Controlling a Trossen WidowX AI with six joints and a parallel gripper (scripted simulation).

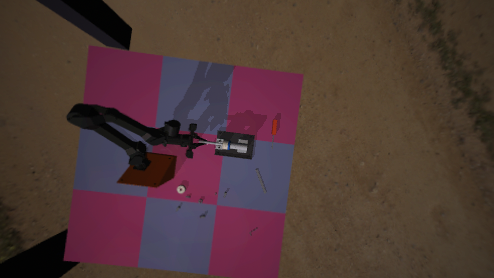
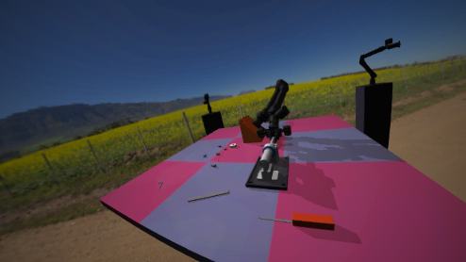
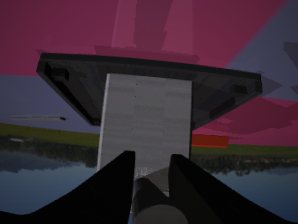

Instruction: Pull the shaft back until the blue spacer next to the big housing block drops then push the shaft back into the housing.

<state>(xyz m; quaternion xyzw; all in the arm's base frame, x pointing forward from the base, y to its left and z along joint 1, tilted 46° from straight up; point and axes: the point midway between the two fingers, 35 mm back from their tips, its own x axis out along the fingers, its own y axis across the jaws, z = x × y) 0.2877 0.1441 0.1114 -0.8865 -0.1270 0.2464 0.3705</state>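
The blue spacer lies 130 mm ahead of my gripper tip, 10 mm to the left of it and 20 mm above it. The rest, counted from my gripper tip: white ring: 120 mm behind, 320 mm to the right, 60 mm below; then screwdriver: 380 mm ahead, 110 mm to the left, 60 mm below.
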